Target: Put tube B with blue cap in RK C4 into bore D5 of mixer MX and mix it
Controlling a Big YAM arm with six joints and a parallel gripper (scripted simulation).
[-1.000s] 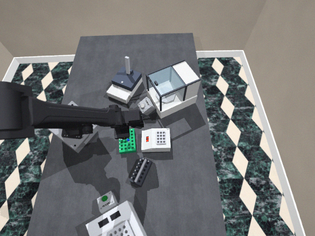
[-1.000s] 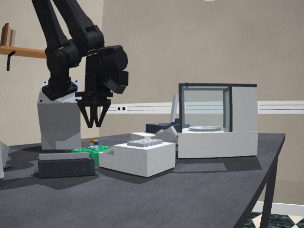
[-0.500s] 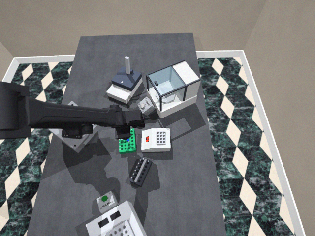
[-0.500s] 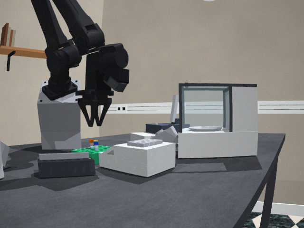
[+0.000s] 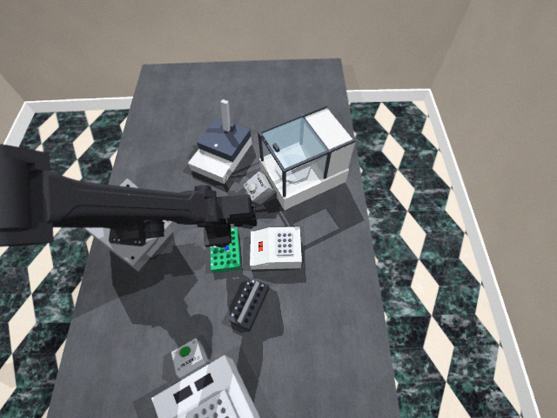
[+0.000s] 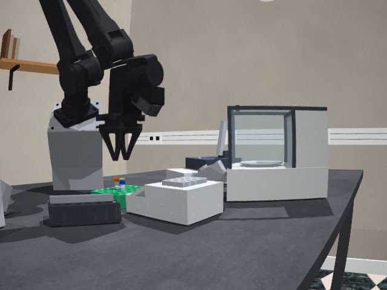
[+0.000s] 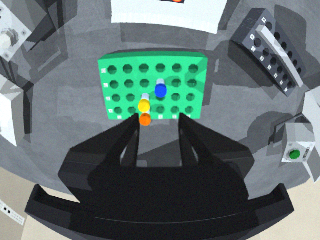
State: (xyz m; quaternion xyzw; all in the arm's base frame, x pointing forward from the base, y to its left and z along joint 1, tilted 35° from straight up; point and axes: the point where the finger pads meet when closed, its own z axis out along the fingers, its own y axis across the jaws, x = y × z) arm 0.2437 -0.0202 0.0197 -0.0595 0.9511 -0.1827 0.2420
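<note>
The tube B lies 8 cm below my hand. The rest, counted from my hand: orange-capped tube 3 cm behind, 2 cm to the left, 8 cm below; then green rack RK 1 cm behind, 1 cm to the left, 9 cm below; then yellow-capped tube 2 cm behind, 2 cm to the left, 8 cm below.
</note>
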